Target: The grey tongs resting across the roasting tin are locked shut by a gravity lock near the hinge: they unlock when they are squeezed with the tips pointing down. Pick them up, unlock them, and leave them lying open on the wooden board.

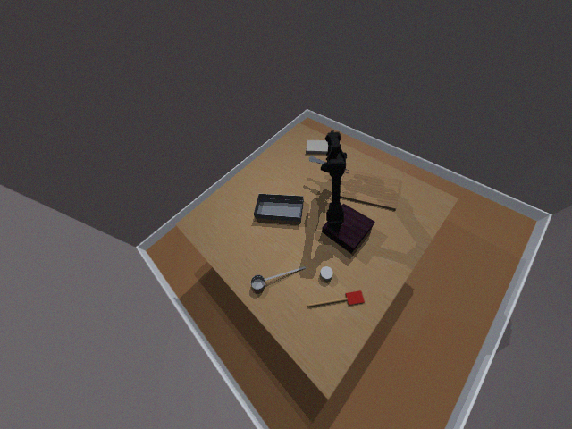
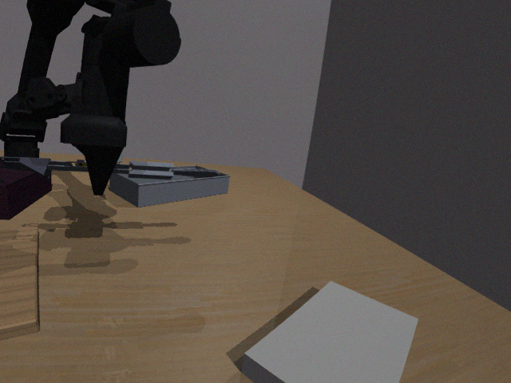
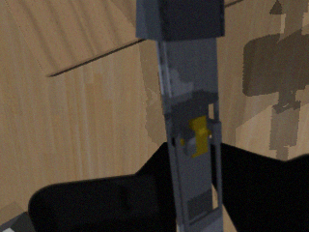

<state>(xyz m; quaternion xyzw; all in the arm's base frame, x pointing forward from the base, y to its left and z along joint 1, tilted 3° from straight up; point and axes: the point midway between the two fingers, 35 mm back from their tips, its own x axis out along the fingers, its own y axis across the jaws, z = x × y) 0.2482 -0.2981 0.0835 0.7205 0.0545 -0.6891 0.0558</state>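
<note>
My gripper tip is now 25 cm past the wooden board, 10 cm above it and 9 cm to the left of it. Also, from my gripper tip: roasting tin 40 cm to the left, 11 cm ahead, 8 cm below; yellow lock piece 4 cm above, 2 cm behind; white block 26 cm ahead, 20 cm to the right, 9 cm below.
</note>
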